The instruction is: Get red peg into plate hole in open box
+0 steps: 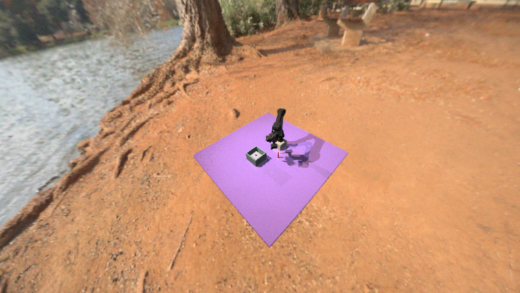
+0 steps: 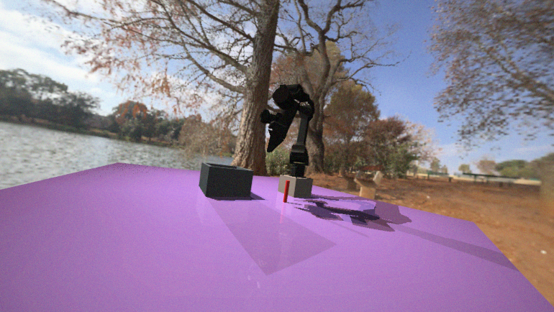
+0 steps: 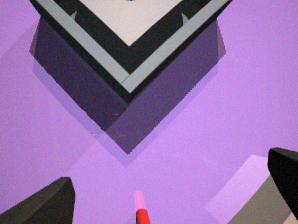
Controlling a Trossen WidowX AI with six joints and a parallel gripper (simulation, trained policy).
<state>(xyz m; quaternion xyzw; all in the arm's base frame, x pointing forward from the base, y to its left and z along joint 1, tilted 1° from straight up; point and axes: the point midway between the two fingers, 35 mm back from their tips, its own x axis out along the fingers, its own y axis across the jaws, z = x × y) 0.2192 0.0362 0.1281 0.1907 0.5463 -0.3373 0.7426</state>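
The red peg lies 14 cm below my gripper tip, 7 cm to the left of it and 5 cm behind it. Round my gripper tip: dark box 15 cm below, 11 cm to the right, 11 cm ahead.
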